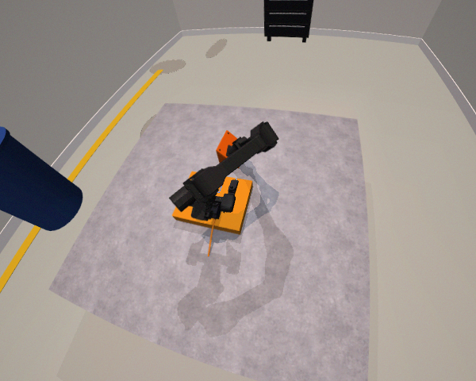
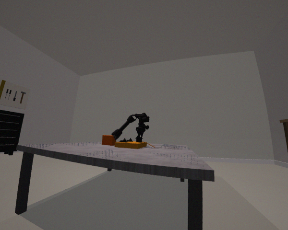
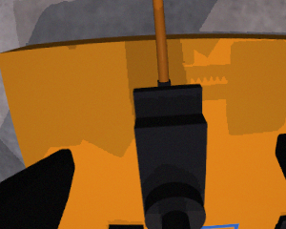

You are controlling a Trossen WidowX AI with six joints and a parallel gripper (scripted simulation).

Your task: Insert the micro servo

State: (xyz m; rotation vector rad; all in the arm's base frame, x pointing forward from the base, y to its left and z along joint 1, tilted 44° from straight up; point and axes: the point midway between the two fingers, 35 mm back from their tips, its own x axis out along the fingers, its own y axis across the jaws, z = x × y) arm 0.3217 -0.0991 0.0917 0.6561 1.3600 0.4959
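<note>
Now: the orange deck 4 cm behind my gripper tip, 4 cm to the right of it and 8 cm below it.
</note>
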